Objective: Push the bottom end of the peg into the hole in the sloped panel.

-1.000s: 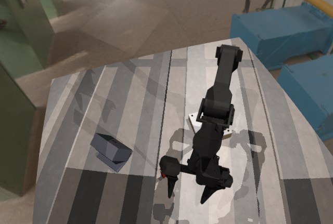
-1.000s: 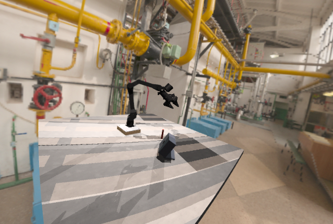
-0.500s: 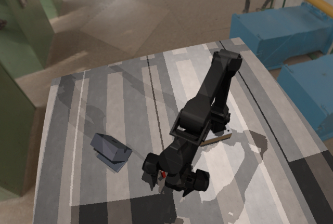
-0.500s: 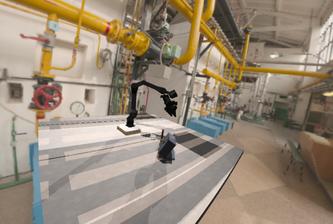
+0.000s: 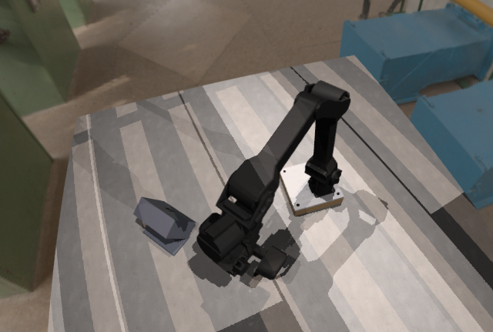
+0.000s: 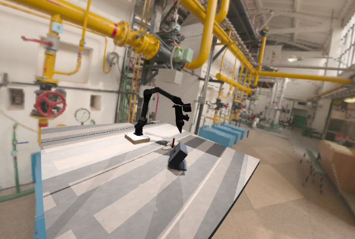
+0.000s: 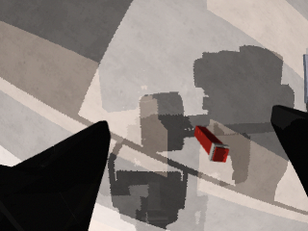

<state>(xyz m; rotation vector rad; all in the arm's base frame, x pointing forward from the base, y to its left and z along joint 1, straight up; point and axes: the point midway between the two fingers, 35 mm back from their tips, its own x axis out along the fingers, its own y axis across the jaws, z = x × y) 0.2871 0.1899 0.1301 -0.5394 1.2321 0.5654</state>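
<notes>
My gripper tip is 8 cm above the red peg, 5 cm to the left of it and 1 cm past it. From my gripper tip the other things lie so: panel (21 cm to the right, 17 cm ahead, 7 cm below).
</notes>
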